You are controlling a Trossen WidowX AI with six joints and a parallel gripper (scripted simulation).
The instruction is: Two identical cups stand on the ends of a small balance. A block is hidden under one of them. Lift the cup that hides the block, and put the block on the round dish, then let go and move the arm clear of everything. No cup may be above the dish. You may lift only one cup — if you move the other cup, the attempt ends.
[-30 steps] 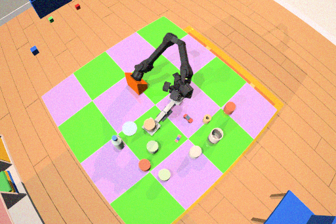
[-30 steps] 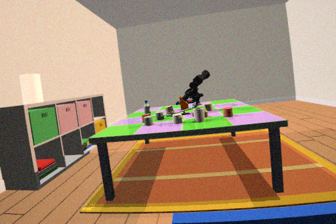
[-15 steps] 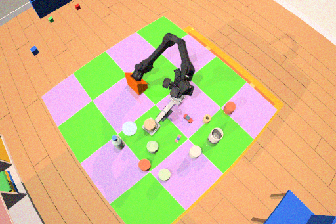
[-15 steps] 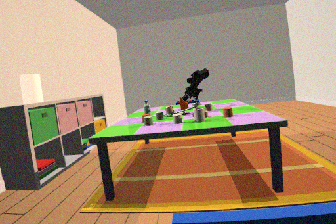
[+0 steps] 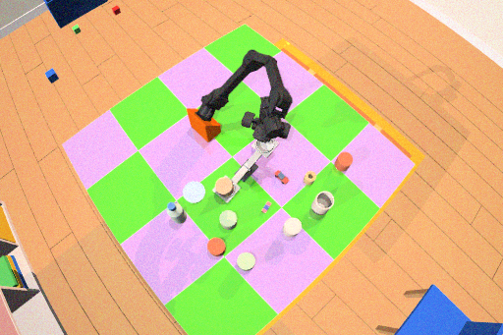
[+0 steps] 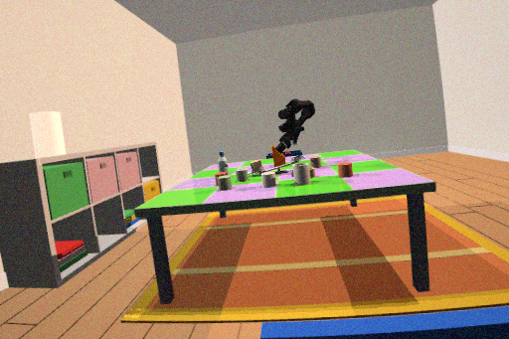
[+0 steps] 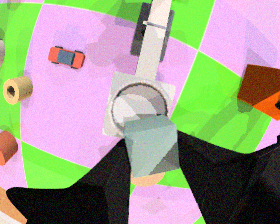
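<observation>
My gripper tip is now 350 mm to the left of the round dish, 170 mm above it and 80 mm past it. From my gripper tip the other things lie so: grey block 10 mm above; tan cup 150 mm to the left, 140 mm below, 50 mm behind; small grey balance 150 mm below, 110 mm to the right, 10 mm ahead.
</observation>
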